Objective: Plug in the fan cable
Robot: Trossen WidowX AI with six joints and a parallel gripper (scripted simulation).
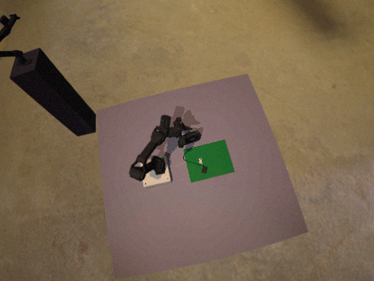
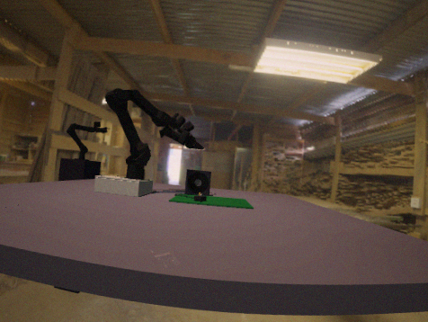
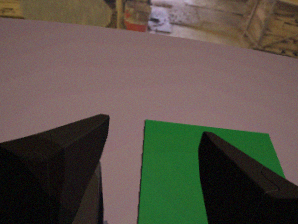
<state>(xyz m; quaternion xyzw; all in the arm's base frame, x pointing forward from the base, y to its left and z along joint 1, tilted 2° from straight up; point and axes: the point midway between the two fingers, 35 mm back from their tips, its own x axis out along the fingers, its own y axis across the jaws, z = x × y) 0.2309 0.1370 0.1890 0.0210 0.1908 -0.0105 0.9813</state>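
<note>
My gripper tip is now 3 cm short of the black fan plug, 19 cm to the left of it and 21 cm above it. From my gripper tip the other things lie so: four-pin fan header: 2 cm ahead, 12 cm to the right, 23 cm below; green board: 7 cm ahead, 13 cm to the right, 24 cm below; fan: 1 cm behind, 3 cm to the left, 17 cm below.
</note>
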